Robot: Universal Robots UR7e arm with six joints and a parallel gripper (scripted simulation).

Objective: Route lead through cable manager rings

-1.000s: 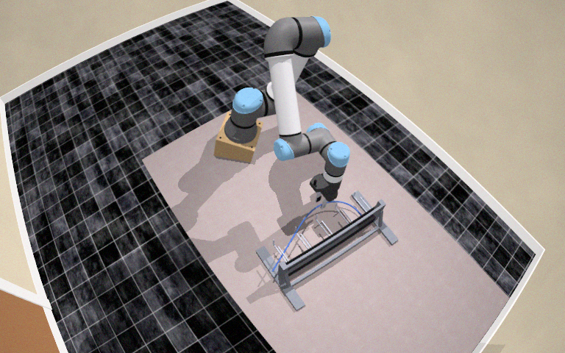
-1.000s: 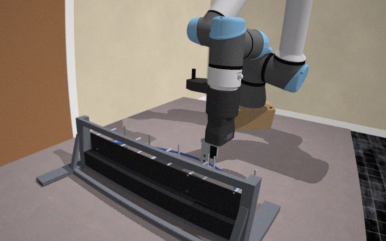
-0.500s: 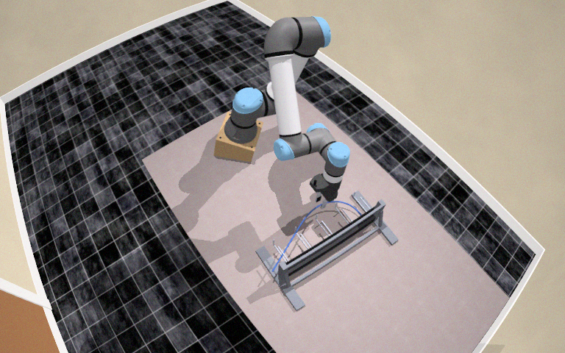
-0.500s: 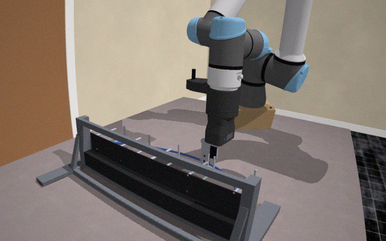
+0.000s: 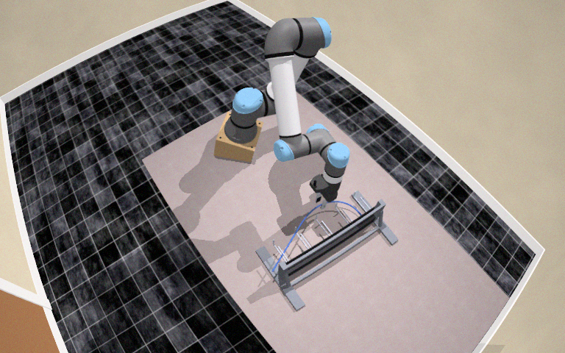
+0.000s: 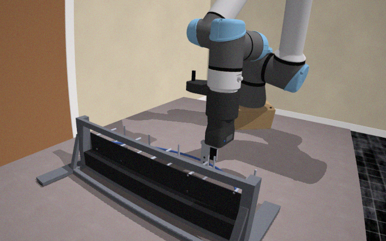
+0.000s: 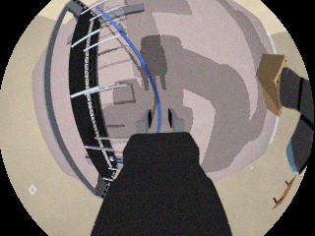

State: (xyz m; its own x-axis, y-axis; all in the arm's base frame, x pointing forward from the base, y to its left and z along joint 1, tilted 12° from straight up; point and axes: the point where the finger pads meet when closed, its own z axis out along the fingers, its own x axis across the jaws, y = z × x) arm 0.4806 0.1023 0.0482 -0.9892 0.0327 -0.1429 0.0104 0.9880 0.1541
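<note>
The rack is 170 mm ahead of my hand and 60 mm to the right of it.
</note>
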